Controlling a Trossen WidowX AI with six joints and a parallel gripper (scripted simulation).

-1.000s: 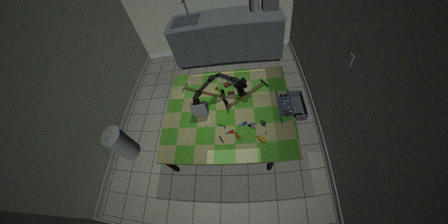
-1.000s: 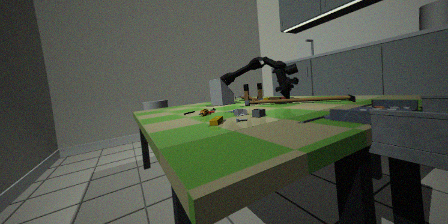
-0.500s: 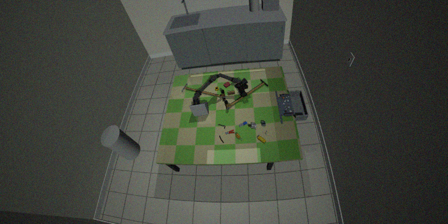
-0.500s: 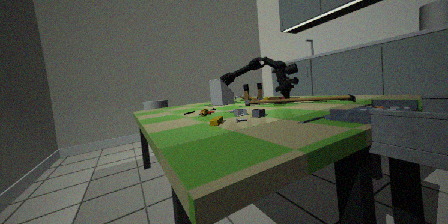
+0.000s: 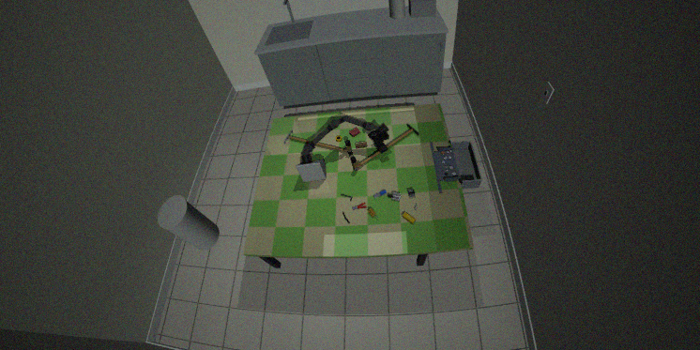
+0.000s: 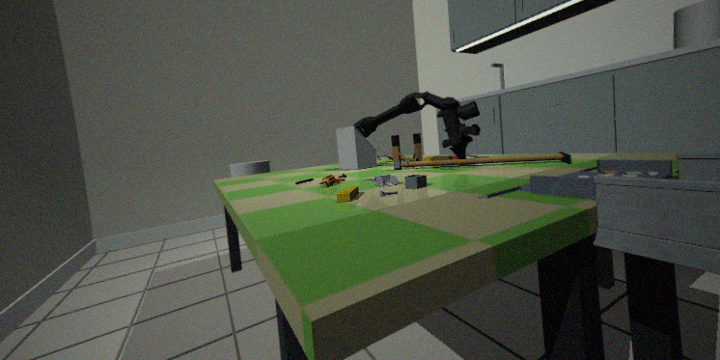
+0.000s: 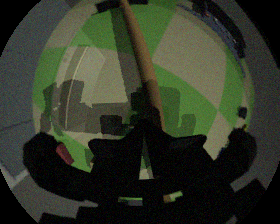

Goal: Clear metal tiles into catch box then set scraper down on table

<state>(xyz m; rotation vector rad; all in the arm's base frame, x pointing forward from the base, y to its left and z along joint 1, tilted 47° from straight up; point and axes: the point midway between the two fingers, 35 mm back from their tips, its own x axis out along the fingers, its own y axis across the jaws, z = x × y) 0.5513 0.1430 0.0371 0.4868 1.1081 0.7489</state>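
My gripper tip is now 50 mm below the long scraper, 20 mm short of it and 10 mm to the left of it. Also, from my gripper tip: yellow ring 330 mm behind, 170 mm to the left; then blue piece 390 mm to the right, 70 mm behind, 10 mm below; then red block 210 mm to the left, 190 mm behind.
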